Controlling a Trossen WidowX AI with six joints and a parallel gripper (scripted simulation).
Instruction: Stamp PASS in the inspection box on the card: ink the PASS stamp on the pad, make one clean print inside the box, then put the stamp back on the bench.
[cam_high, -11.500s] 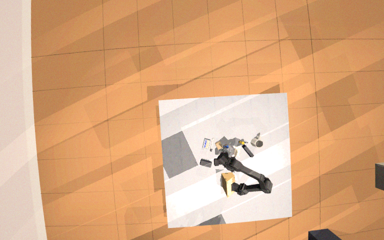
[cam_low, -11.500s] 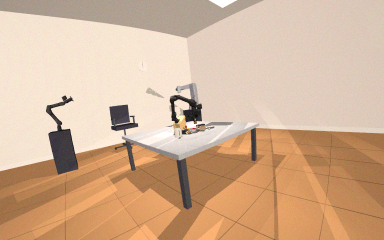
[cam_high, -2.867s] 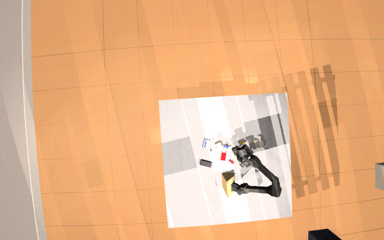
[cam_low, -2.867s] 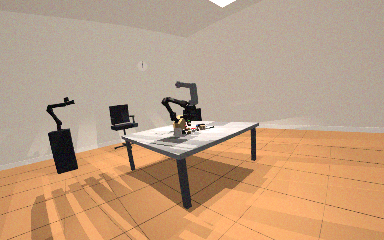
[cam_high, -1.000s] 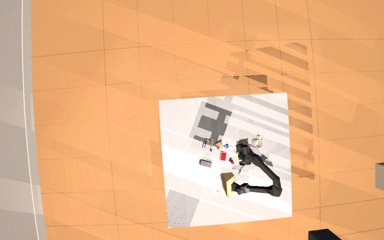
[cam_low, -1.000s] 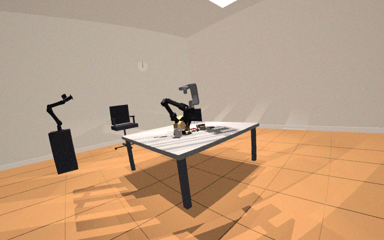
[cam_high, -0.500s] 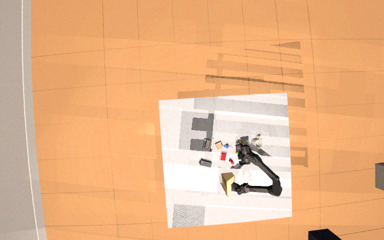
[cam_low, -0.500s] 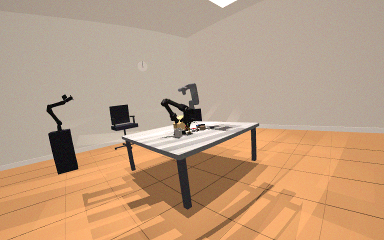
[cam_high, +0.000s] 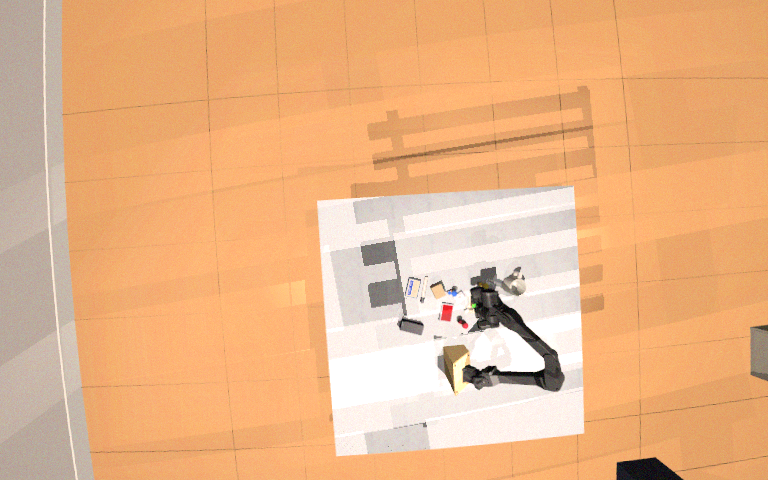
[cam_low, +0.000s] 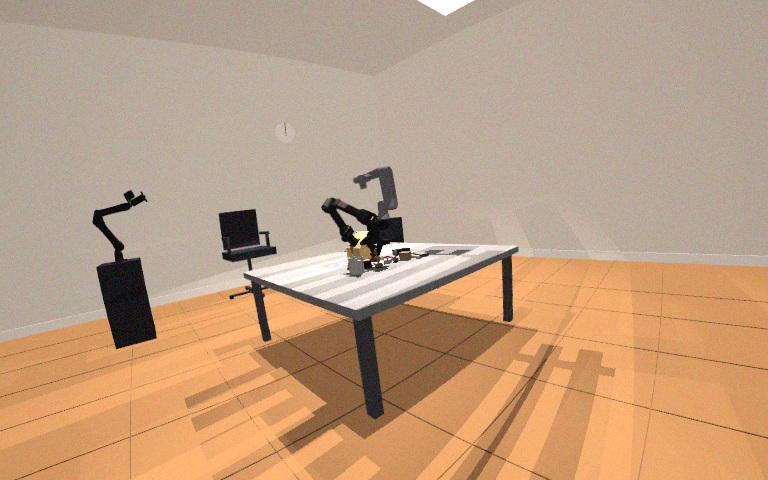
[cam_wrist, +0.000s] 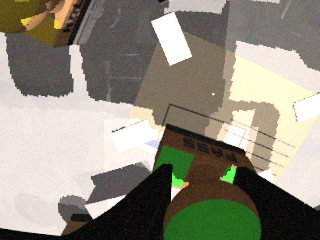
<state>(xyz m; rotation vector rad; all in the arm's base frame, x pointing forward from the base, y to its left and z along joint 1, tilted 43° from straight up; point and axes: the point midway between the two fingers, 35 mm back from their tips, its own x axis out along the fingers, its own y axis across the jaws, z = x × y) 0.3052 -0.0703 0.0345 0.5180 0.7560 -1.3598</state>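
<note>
Now: gripper tip 1 cm past the cream card, 1 cm to the left of it and 5 cm above it. From my gripper tip the other things lie so: ink pad 5 cm behind, 13 cm to the left, 4 cm below; then yellow-knobbed stamp 8 cm ahead, 6 cm to the right, 2 cm below; then red-knobbed stamp 10 cm behind, 5 cm to the left, 3 cm below.
</note>
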